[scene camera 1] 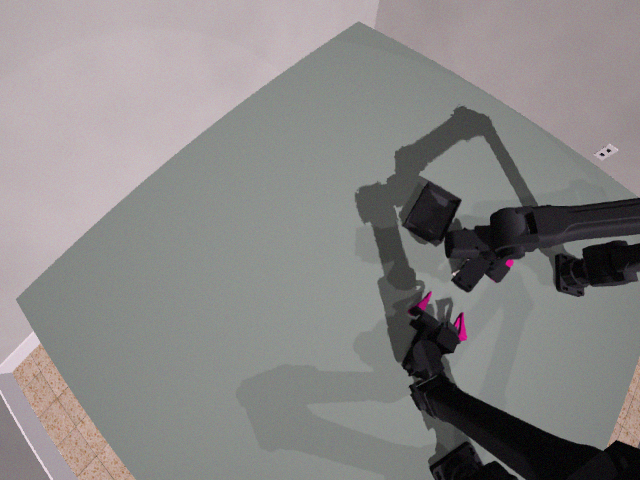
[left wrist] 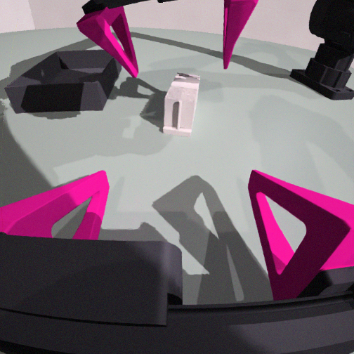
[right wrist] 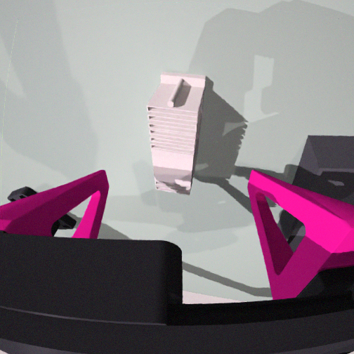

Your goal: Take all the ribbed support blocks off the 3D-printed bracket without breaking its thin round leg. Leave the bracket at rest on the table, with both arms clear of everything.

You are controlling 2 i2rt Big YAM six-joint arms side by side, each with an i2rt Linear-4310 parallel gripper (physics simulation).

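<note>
The pale pink bracket (left wrist: 188,93) (right wrist: 172,160) stands on the table. A ribbed support block (right wrist: 173,127) shows on it in the right wrist view, and a smaller ribbed part shows at its lower end there. The thin round leg (right wrist: 176,93) shows beside the ribs and looks whole. My right gripper (left wrist: 178,69) (right wrist: 178,177) is open and empty, its fingers apart on either side of the bracket's far end, not touching it. My left gripper (scene camera 1: 445,303) (left wrist: 178,178) is open and empty, in front of the bracket and apart from it. In scene camera 1, the right arm mostly hides the bracket.
An open black tray (scene camera 1: 432,212) (left wrist: 62,97) (right wrist: 330,155) stands on the table (scene camera 1: 232,232), beside the bracket and close to the right arm. A black arm base (scene camera 1: 569,276) (left wrist: 327,75) stands to the right in scene camera 1. Arm shadows fall across the table.
</note>
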